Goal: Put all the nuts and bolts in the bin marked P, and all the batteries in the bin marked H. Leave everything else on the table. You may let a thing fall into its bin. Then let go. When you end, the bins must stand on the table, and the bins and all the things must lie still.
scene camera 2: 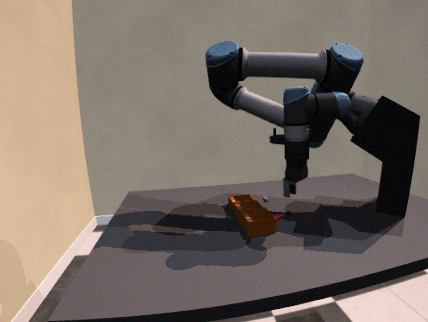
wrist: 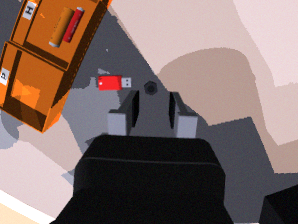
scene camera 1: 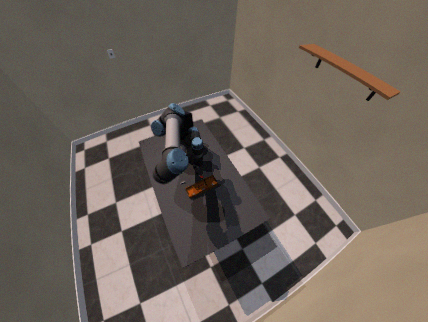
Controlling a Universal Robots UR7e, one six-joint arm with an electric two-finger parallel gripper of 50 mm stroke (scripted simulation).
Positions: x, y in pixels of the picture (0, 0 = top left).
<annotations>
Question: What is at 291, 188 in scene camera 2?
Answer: My gripper.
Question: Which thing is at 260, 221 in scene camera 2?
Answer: An orange three-compartment bin.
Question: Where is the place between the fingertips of my gripper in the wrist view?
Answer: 154, 102
</annotations>
